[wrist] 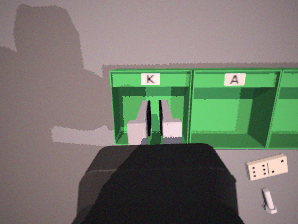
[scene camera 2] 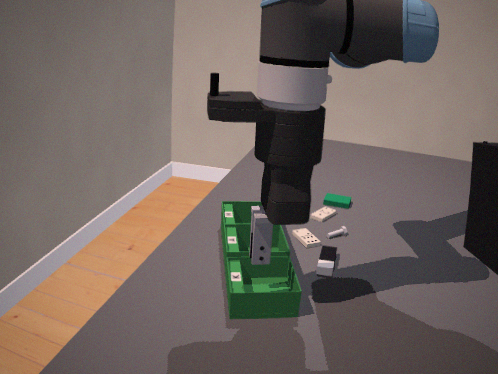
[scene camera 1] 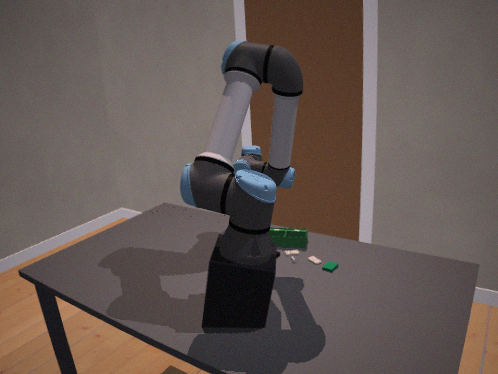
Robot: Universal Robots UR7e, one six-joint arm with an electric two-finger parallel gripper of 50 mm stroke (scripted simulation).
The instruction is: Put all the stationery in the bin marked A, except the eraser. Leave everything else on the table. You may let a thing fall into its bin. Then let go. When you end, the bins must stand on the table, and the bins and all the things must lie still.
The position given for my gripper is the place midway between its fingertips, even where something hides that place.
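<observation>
My gripper [scene camera 2: 259,259] visible. Wrist view too: gripper [wrist: 154,111].
</observation>
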